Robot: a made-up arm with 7 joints. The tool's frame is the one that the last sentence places. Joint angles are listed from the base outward.
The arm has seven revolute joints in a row. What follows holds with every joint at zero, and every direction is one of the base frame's. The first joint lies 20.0 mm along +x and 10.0 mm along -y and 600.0 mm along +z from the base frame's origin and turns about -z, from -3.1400 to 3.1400 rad. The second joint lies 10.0 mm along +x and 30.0 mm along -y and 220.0 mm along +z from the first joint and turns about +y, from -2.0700 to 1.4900 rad. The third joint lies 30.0 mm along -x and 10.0 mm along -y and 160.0 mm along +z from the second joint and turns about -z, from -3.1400 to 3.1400 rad. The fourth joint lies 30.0 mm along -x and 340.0 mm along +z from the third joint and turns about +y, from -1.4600 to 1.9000 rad. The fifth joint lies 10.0 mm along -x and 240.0 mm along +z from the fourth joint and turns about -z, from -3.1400 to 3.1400 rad. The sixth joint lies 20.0 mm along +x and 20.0 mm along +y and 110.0 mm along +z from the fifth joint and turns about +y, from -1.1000 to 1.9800 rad. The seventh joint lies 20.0 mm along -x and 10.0 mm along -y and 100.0 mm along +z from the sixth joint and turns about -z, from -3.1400 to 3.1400 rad. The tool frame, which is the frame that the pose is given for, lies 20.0 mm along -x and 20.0 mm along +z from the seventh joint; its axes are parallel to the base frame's.
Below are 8 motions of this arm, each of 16 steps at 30 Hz.
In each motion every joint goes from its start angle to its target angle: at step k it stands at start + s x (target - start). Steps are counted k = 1, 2, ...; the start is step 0. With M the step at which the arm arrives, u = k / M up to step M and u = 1 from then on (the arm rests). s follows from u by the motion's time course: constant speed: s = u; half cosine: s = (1 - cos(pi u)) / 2; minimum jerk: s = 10 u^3 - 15 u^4 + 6 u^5.
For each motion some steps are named. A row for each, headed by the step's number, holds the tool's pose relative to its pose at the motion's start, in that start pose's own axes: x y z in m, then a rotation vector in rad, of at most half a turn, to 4 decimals.
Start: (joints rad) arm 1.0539 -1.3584 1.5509 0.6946 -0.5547 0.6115 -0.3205
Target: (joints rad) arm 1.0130 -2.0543 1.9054 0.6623 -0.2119 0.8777 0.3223
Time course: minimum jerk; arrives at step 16
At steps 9, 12, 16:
9: -0.1839 -0.3477 -0.1418 0.4006 -0.0505 -0.1911
12: -0.2012 -0.5231 -0.2253 0.5896 0.0356 -0.2327
16: -0.1963 -0.5875 -0.2583 0.6534 0.0846 -0.2403

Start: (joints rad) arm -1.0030 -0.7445 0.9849 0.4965 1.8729 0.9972 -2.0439
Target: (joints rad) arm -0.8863 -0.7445 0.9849 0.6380 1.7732 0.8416 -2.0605
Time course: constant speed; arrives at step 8
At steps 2, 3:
2: 0.0009 0.0047 -0.0067 -0.0335 0.0296 -0.0106
3: 0.0014 0.0068 -0.0101 -0.0496 0.0445 -0.0159

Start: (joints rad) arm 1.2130 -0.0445 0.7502 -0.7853 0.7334 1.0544 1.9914
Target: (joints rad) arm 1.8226 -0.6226 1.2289 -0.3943 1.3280 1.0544 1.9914
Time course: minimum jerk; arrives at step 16
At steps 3, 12, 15, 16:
3: 0.0179 -0.0051 -0.0025 -0.0084 0.0634 -0.0532
12: 0.3055 -0.1630 -0.2189 -0.2386 1.2799 -0.7790
15: 0.3285 -0.1866 -0.2671 -0.2813 1.4352 -0.8329
16: 0.3289 -0.1871 -0.2682 -0.2823 1.4386 -0.8340

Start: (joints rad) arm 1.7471 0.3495 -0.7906 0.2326 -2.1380 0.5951 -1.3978
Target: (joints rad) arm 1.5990 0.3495 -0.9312 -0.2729 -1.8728 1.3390 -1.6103
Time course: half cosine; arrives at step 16
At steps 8, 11, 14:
8: 0.0895 -0.0917 0.0107 0.4903 0.1998 -0.0270
11: 0.1345 -0.1328 -0.0076 0.7424 0.2782 -0.0783
14: 0.1605 -0.1546 -0.0271 0.8984 0.3148 -0.1279

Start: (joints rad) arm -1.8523 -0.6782 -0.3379 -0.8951 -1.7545 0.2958 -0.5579
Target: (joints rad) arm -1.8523 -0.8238 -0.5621 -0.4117 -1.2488 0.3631 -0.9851
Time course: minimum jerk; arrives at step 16
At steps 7, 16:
7: -0.0427 -0.0286 0.0089 0.1079 -0.1215 0.0895
16: -0.0830 -0.0959 0.0073 0.3104 -0.2957 0.2679

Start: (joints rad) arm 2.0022 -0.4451 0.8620 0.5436 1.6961 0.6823 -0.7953
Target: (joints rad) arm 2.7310 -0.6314 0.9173 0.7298 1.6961 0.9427 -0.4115
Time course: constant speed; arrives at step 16
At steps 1, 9, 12, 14, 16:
1: -0.0036 -0.0217 -0.0015 0.0490 0.0038 -0.0494
9: -0.0530 -0.1943 -0.0546 0.4540 0.0686 -0.4052
12: -0.0791 -0.2538 -0.0939 0.6108 0.1087 -0.5175
14: -0.0980 -0.2904 -0.1260 0.7164 0.1402 -0.5850
16: -0.1178 -0.3238 -0.1627 0.8227 0.1754 -0.6460

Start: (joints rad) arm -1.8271 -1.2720 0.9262 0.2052 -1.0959 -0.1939 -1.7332
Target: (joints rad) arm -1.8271 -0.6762 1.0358 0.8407 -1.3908 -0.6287 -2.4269
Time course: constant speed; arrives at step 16
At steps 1, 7, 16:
1: -0.0286 -0.0363 -0.0048 0.0170 -0.0470 0.0395
7: -0.2002 -0.2275 -0.0829 0.0493 -0.3397 0.2190
16: -0.4254 -0.3928 -0.3140 -0.0978 -0.7036 0.2859

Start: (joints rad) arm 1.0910 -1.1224 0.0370 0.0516 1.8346 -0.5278 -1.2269
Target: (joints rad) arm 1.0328 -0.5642 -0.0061 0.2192 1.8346 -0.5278 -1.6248
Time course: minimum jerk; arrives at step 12
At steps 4, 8, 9, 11, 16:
4: 0.1076 0.0608 0.0154 -0.0686 0.1053 0.1717
8: 0.3756 0.2718 -0.0129 -0.2143 0.4238 0.6468
9: 0.4177 0.3158 -0.0290 -0.2341 0.4867 0.7331
11: 0.4542 0.3577 -0.0467 -0.2506 0.5463 0.8124
16: 0.4560 0.3599 -0.0477 -0.2514 0.5494 0.8165

